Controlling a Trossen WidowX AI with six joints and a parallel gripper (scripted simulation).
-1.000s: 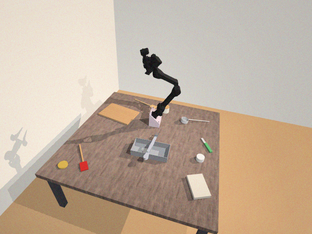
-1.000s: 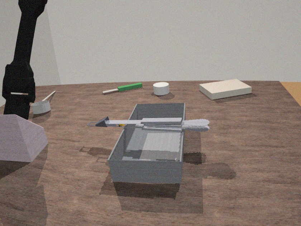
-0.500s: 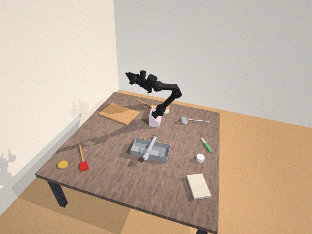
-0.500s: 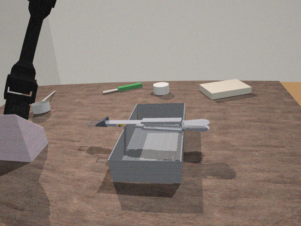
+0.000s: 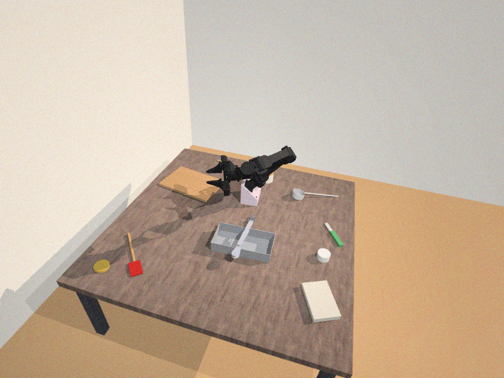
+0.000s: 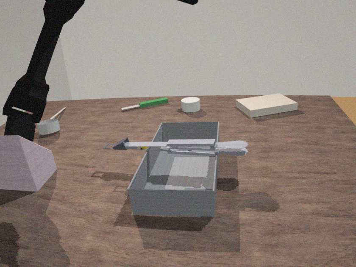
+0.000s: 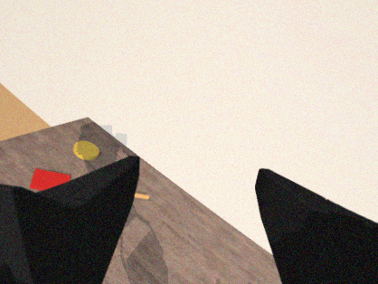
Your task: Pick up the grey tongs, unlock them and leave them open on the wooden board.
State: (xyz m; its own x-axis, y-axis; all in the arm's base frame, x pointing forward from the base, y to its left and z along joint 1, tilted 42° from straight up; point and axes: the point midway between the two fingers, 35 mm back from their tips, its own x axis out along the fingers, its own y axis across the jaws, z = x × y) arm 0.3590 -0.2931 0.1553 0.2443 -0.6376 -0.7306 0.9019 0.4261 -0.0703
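Right now the grey roasting tin is 19 cm to the left of my gripper tip and 37 cm below it. From my gripper tip the other things lie so: wooden board 47 cm behind, 24 cm to the right, 40 cm below; red spatula 19 cm ahead, 32 cm to the right, 40 cm below; yellow disc 27 cm ahead, 44 cm to the right, 39 cm below.
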